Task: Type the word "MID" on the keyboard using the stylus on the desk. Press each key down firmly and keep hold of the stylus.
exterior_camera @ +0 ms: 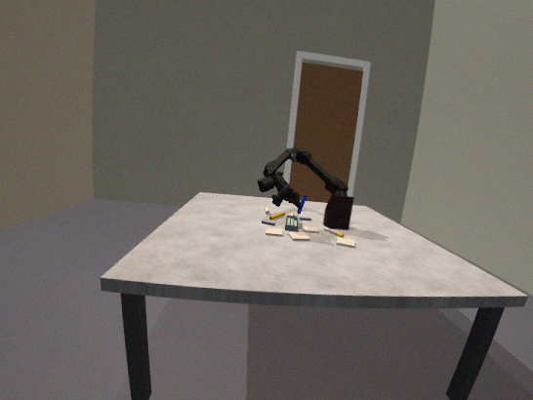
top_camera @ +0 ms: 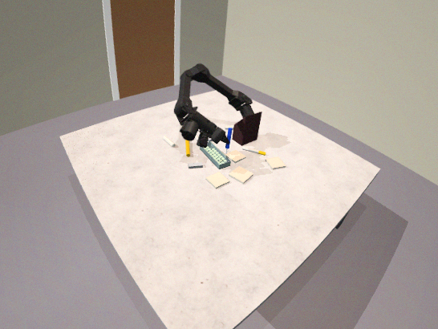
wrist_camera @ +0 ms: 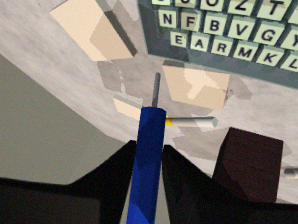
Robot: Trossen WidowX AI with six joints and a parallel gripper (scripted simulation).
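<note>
Right now the grey bar is 140 mm ahead of my gripper tip, 100 mm below it and 60 mm to the right of it. Also, from my gripper tip: blue stylus 10 mm below.
</note>
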